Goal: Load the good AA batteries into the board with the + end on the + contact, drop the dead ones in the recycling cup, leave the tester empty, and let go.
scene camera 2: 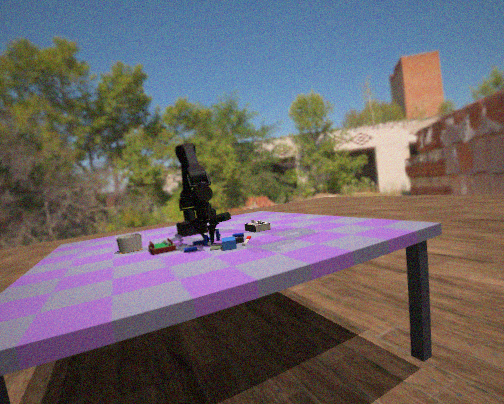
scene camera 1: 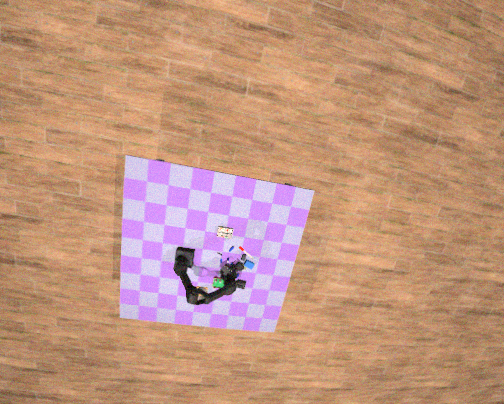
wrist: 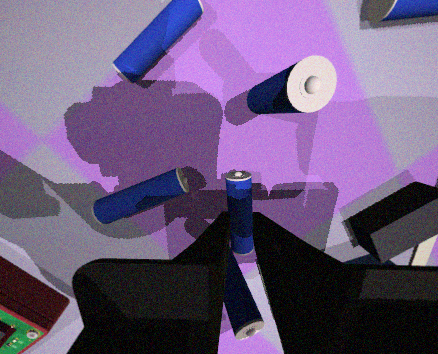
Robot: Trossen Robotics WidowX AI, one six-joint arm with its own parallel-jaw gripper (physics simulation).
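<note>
My gripper is shut on a blue battery, low over the table; its nubbed end points up the wrist view. Another blue battery shows behind it between the fingers, flat end visible. A blue battery lies left of the fingers, and one lies at the upper left. A battery with its pale nubbed end toward the camera stands tilted or upright ahead. Another shows at the top right corner. The green board has a dark red base. A grey cup stands beyond it.
A pale-topped box stands apart from the batteries. A blue block and a red-and-white item are near the gripper. A dark block shows right of the fingers. Charge levels cannot be told.
</note>
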